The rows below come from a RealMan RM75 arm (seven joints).
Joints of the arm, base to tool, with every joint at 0 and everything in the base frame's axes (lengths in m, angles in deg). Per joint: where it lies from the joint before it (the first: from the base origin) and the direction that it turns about. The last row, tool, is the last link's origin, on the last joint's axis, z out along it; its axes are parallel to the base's.
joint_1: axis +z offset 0 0 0.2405
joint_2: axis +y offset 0 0 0
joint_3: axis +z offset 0 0 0.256
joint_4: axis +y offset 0 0 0
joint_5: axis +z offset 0 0 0.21
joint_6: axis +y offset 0 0 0
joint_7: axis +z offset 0 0 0.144
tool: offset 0 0 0
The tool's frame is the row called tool.
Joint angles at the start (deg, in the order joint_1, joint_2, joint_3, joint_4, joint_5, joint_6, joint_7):
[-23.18, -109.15, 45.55, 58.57, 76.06, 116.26, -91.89]
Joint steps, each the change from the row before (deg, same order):
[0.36, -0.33, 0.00, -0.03, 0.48, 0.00, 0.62]
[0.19, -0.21, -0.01, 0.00, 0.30, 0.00, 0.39]
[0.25, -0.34, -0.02, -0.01, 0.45, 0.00, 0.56]
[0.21, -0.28, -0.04, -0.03, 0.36, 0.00, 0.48]
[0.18, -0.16, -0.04, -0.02, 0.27, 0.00, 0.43]
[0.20, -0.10, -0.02, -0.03, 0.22, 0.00, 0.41]
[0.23, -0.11, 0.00, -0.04, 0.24, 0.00, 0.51]
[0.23, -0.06, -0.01, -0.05, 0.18, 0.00, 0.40]
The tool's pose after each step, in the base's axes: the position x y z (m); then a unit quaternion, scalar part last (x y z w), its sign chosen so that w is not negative. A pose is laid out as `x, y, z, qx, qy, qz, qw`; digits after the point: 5 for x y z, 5 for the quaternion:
-0.19620, 0.28677, 0.14644, -0.90205, -0.01457, -0.42626, 0.06624
-0.19727, 0.28601, 0.14488, -0.90237, -0.01463, -0.42543, 0.06733
-0.19867, 0.28498, 0.14241, -0.90273, -0.01475, -0.42444, 0.06866
-0.19990, 0.28411, 0.14044, -0.90291, -0.01484, -0.42383, 0.06999
-0.20100, 0.28341, 0.13925, -0.90320, -0.01440, -0.42296, 0.07156
-0.20223, 0.28266, 0.13838, -0.90354, -0.01404, -0.42198, 0.07322
-0.20361, 0.28179, 0.13734, -0.90393, -0.01331, -0.42083, 0.07509
-0.20502, 0.28094, 0.13668, -0.90423, -0.01317, -0.41985, 0.07688

